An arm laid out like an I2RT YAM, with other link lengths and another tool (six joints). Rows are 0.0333 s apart.
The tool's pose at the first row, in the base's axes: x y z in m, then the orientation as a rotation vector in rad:
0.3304, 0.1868, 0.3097, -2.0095, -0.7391, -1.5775
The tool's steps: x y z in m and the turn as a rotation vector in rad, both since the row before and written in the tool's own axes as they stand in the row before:
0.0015, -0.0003, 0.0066, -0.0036, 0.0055, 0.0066
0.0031, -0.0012, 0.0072, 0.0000, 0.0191, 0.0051
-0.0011, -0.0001, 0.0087, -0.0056, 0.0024, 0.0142
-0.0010, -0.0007, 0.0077, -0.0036, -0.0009, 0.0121
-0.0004, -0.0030, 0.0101, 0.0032, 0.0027, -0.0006
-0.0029, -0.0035, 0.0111, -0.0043, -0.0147, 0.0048
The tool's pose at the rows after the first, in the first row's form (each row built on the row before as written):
0.3352, 0.1916, 0.3097, -2.0074, -0.7273, -1.5811
0.3402, 0.1976, 0.3112, -1.9899, -0.7144, -1.5952
0.3462, 0.2033, 0.3084, -1.9924, -0.6941, -1.5928
0.3512, 0.2088, 0.3060, -1.9963, -0.6787, -1.5873
0.3565, 0.2176, 0.3038, -1.9915, -0.6805, -1.5880
0.3617, 0.2273, 0.2991, -2.0083, -0.6780, -1.5748

